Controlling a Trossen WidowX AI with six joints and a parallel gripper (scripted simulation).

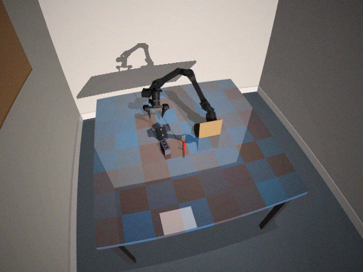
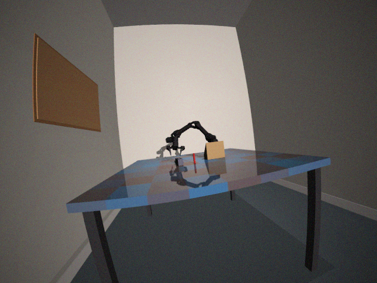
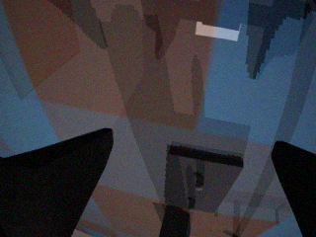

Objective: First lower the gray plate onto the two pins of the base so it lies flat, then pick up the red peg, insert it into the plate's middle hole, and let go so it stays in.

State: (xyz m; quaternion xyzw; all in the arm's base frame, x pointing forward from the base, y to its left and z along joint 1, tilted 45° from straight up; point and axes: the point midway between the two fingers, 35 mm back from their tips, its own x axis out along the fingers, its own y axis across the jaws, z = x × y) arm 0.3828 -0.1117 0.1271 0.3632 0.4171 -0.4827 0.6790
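Right now the gray plate is 27 cm to the left of my gripper tip, 4 cm behind it and 1 cm below it. The rest, counted from my gripper tip: dark base 12 cm to the left, 4 cm below, 3 cm behind; red peg 29 cm to the left, 17 cm behind, 1 cm below.
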